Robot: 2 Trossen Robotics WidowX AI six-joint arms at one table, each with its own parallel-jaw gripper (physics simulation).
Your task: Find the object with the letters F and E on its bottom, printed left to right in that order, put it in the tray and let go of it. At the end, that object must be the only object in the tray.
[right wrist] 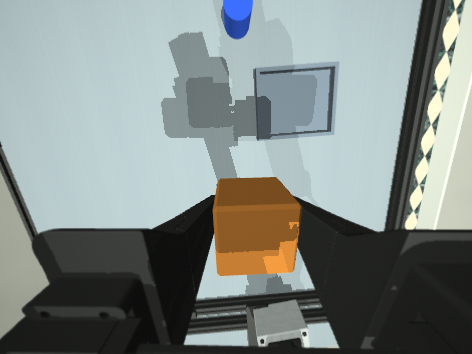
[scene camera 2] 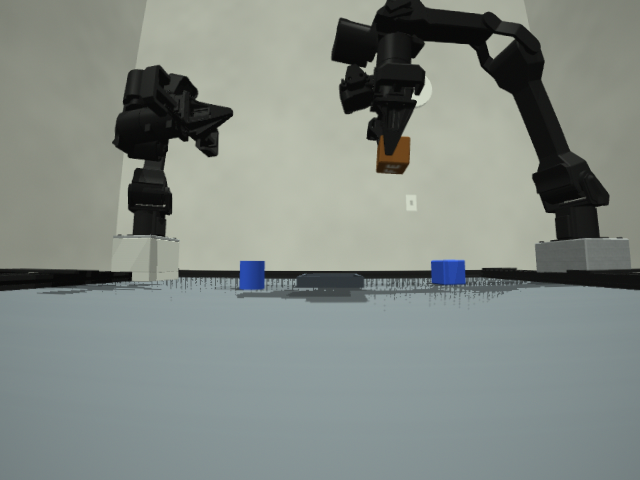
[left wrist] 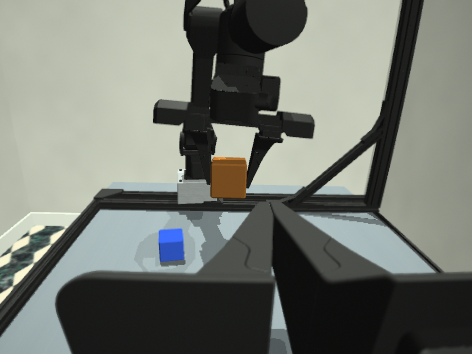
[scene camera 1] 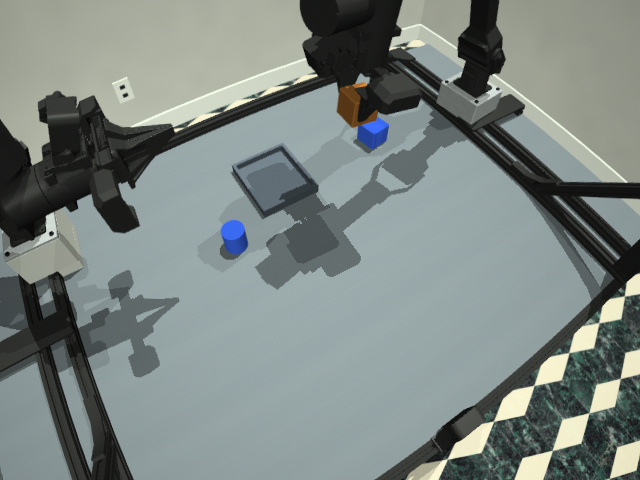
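Where they show: left gripper, fingertip midpoint: [scene camera 2: 232, 112] [left wrist: 267, 212] [scene camera 1: 173, 128]; right gripper, fingertip midpoint: [right wrist: 251, 201] [scene camera 2: 386, 160] [left wrist: 227, 185] [scene camera 1: 352, 110]; left arm's base, origin of the base link: [scene camera 2: 148, 237]; right arm's base, origin of the base link: [scene camera 2: 578, 241] [left wrist: 196, 175] [scene camera 1: 472, 85].
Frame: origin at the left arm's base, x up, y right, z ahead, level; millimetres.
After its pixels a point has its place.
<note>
An orange cube [scene camera 1: 348, 106] {y 149, x 119, z 518 mm} [scene camera 2: 402, 149] {y 164, x 110, z 551 mm} [left wrist: 229, 186] {y 143, x 106, z 517 mm} [right wrist: 255, 227] {y 143, x 133, z 531 mm} is held high above the table by my right gripper [scene camera 1: 357, 99] {y 141, x 102, z 530 mm} [scene camera 2: 391, 146] {y 141, x 102, z 530 mm} [left wrist: 227, 185] {y 141, x 102, z 530 mm} [right wrist: 251, 201] {y 141, x 102, z 530 mm}, which is shut on it and points down. In scene camera 2, pale marks show on the cube's underside, too blurred to read. My left gripper [scene camera 1: 171, 130] {y 158, x 193, z 278 mm} [scene camera 2: 230, 112] {y 158, x 193, z 278 mm} [left wrist: 267, 212] {y 158, x 193, z 278 mm} is shut, with nothing between its fingers, raised at the left and pointing sideways. The tray [scene camera 1: 299, 197] {y 109, x -91, z 453 mm} [scene camera 2: 329, 281] {y 110, x -89, z 437 mm} [right wrist: 334, 100] {y -19, x -81, z 431 mm} lies between the arms; shadows fall in it and no object is in it.
A blue cylinder [scene camera 1: 234, 239] {y 159, x -57, z 312 mm} [scene camera 2: 252, 274] {y 159, x -76, z 323 mm} [right wrist: 237, 22] {y 142, x -60, z 335 mm} stands on the table, left of the tray in scene camera 2. A blue cube [scene camera 1: 372, 135] {y 59, x -62, z 640 mm} [scene camera 2: 448, 272] {y 61, x -77, z 649 mm} [left wrist: 171, 247] {y 41, x -68, z 636 mm} sits to the tray's right there. Dark frame rails edge the table. Both undersides are hidden.
</note>
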